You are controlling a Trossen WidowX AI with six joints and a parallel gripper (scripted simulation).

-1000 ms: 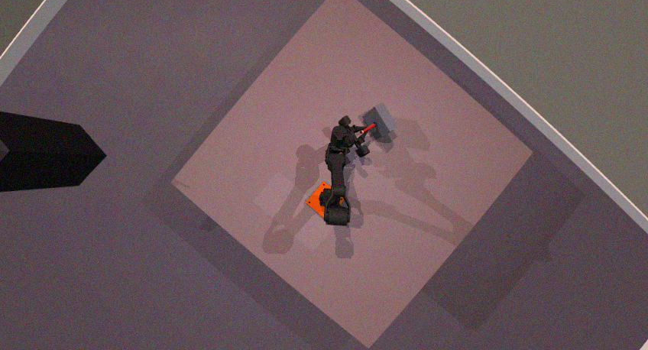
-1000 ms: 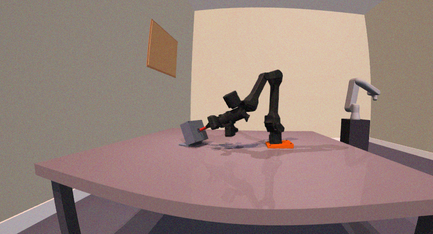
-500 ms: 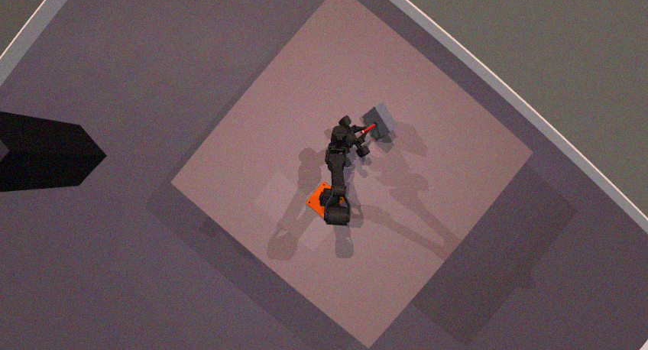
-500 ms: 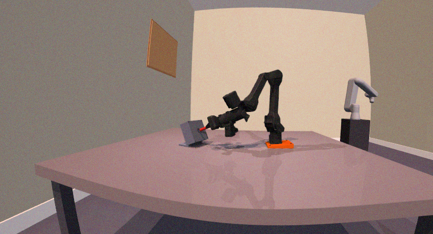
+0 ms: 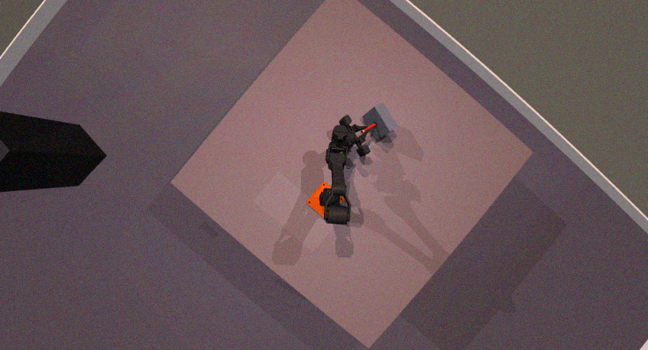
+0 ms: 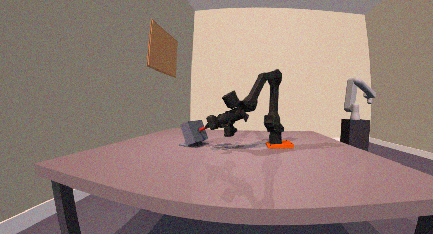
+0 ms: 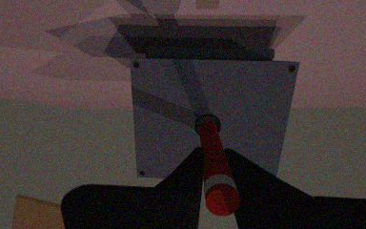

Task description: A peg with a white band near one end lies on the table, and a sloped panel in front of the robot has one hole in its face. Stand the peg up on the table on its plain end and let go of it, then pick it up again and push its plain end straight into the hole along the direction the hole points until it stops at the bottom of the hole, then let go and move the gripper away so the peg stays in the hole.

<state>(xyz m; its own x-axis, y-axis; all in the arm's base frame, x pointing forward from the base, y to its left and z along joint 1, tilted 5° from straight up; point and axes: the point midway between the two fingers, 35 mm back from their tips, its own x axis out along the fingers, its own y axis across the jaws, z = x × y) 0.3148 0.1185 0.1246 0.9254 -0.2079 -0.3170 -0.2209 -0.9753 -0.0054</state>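
Right now my gripper tip is 7 cm short of the sloped panel, 1 cm to the left of it and 3 cm above it. The rest, counted from my gripper tip: red peg (1 cm behind, 1 cm above).
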